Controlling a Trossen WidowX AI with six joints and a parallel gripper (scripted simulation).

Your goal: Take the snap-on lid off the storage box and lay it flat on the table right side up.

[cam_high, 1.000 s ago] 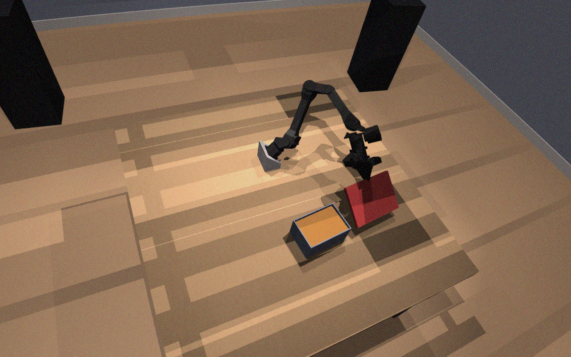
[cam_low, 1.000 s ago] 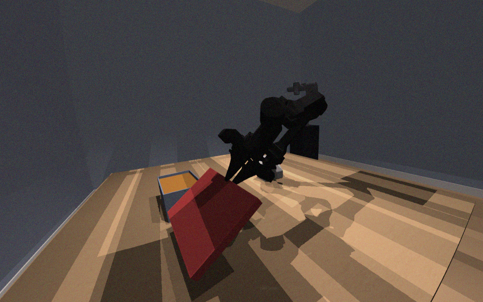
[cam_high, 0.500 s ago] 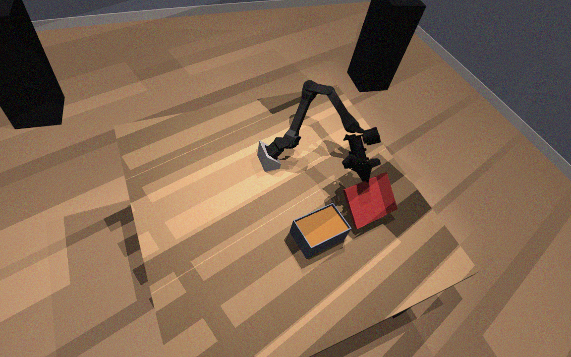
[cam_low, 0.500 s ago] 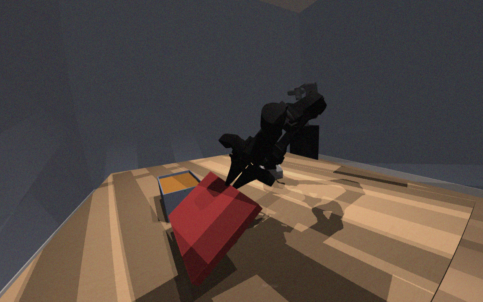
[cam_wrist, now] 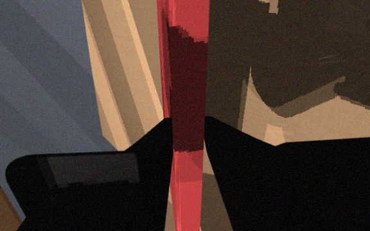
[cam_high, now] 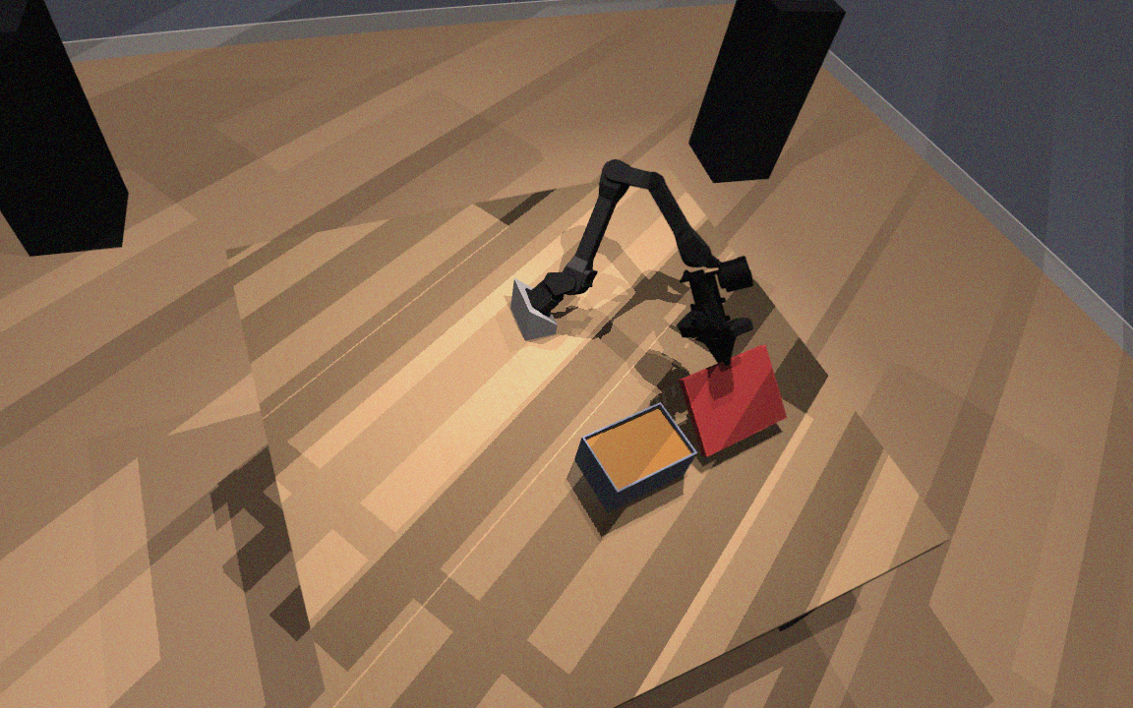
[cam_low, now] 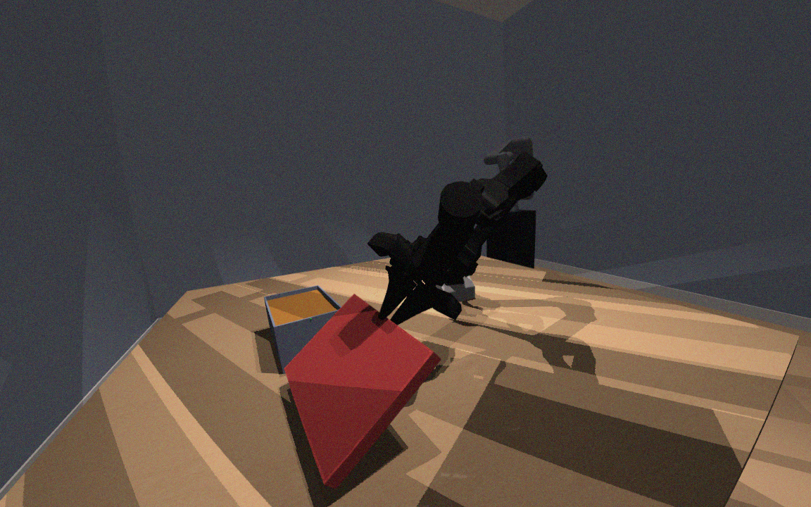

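The red lid is 7 cm ahead of my gripper tip, 5 cm below it and 1 cm to the left of it. From my gripper tip the other things lie so: storage box (25 cm to the right, 14 cm ahead, 8 cm below).
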